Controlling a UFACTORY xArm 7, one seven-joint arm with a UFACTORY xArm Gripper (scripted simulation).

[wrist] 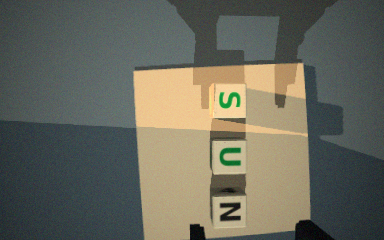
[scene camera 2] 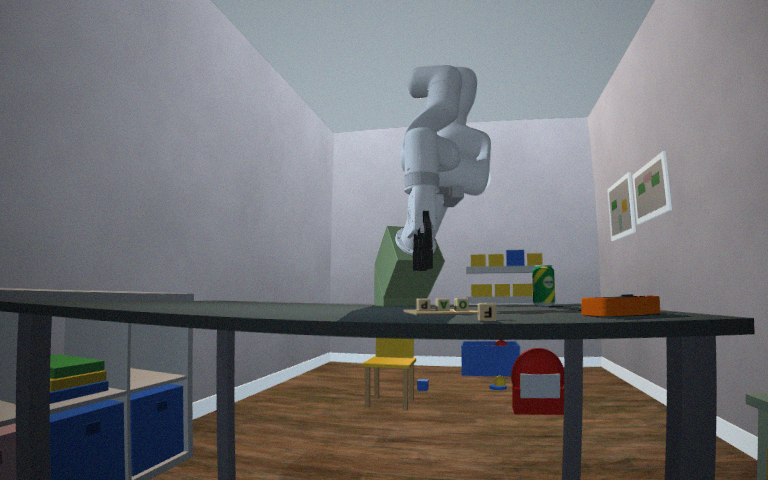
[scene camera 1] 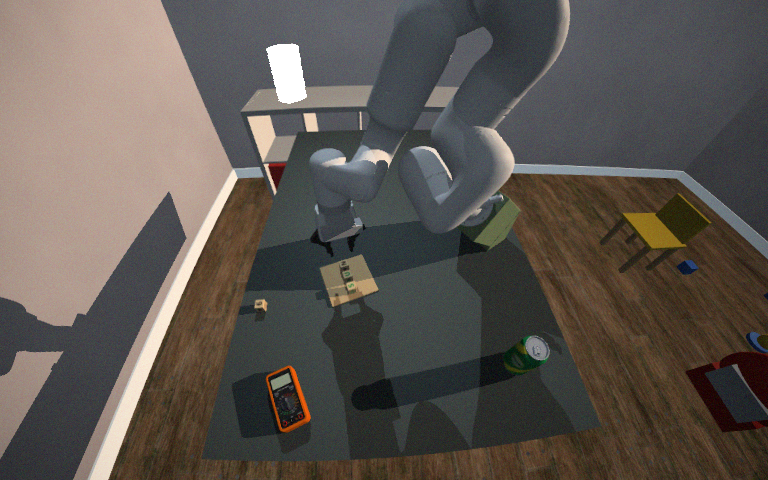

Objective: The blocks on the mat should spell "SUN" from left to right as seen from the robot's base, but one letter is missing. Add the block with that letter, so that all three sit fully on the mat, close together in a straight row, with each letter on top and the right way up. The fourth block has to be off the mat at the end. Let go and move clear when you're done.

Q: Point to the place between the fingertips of the gripper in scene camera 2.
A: At 422, 269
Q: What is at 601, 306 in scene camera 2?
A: An orange multimeter.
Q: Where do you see a tan mat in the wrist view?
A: At 173, 125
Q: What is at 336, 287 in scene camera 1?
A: A tan mat.
